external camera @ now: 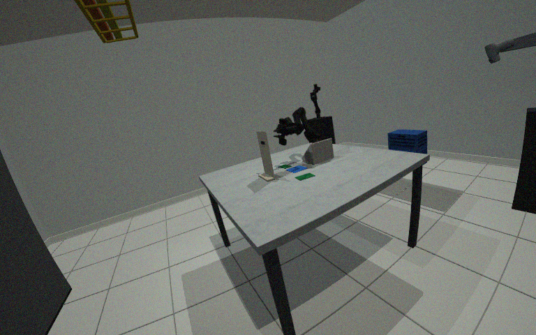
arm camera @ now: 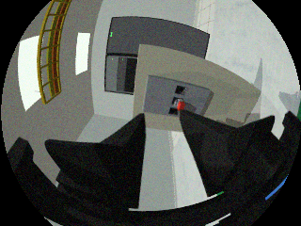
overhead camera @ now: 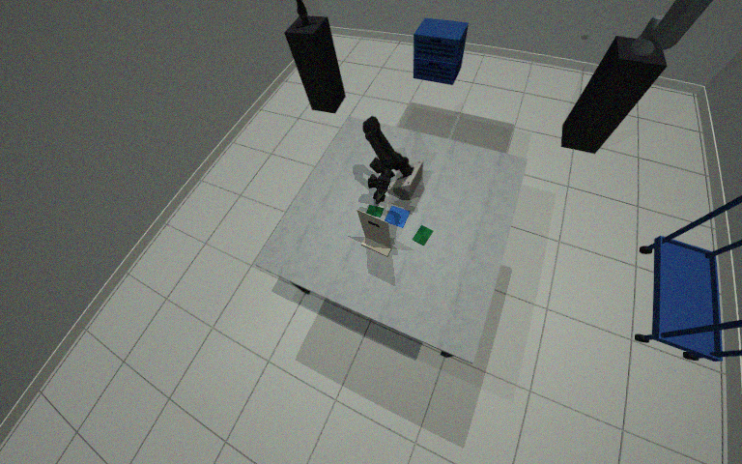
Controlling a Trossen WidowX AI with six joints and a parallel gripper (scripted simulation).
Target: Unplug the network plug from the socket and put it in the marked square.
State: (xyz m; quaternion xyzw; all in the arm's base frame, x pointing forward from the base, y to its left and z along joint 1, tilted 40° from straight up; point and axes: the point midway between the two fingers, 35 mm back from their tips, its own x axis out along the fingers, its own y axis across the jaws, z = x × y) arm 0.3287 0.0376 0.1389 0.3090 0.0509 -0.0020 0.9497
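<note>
The red plug is 90 mm ahead of my gripper tip, 20 mm to the left of it and 40 mm below it. Round my gripper tip: blue square 100 mm behind, 60 mm to the left, 270 mm below; upright beige panel 110 mm ahead, 20 mm to the left, 130 mm below.
</note>
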